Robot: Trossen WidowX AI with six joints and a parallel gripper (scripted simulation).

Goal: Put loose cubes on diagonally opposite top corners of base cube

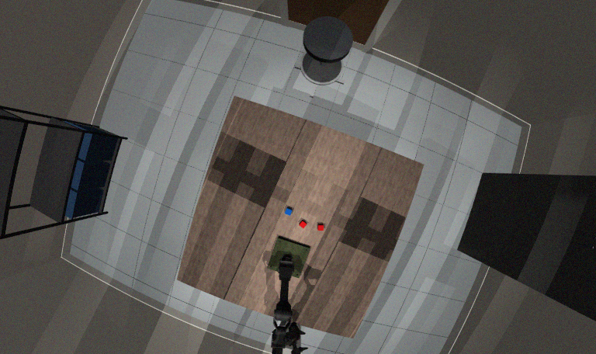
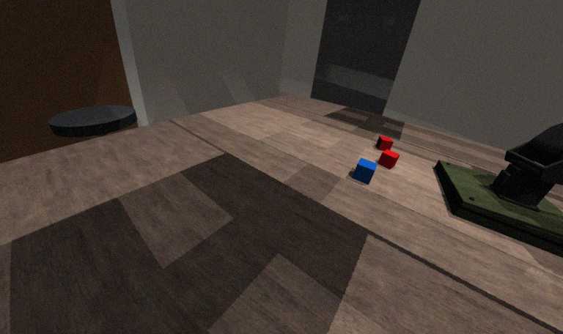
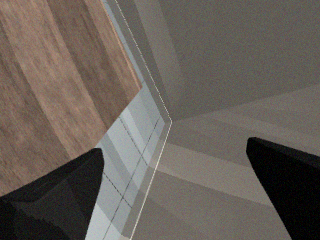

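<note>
Right now the blue cube is 650 mm ahead of my gripper tip, 420 mm to the left of it and 170 mm below it.
</note>
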